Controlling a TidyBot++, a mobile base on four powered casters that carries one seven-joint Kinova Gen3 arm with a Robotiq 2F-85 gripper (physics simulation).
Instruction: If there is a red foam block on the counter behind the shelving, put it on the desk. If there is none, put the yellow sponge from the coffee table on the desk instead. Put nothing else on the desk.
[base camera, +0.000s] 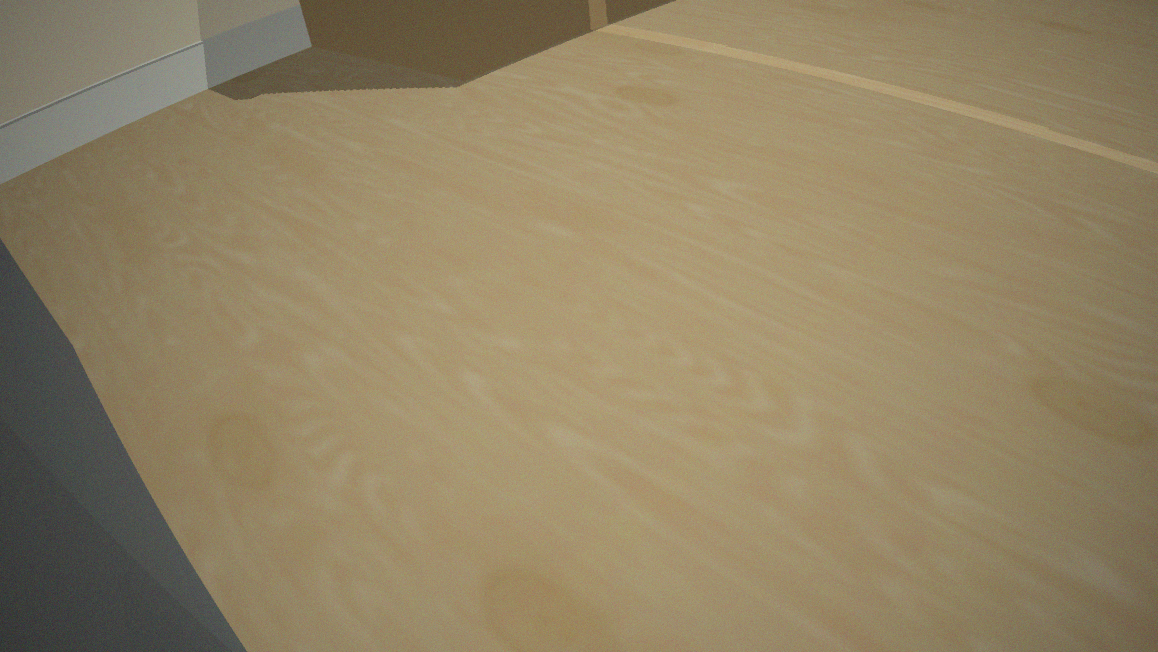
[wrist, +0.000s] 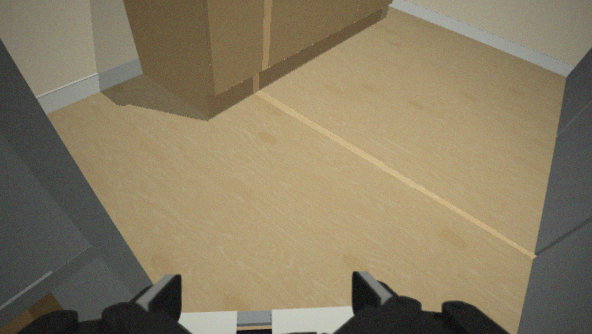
In view: my gripper (wrist: 268, 292) and a brown counter (wrist: 211, 62).
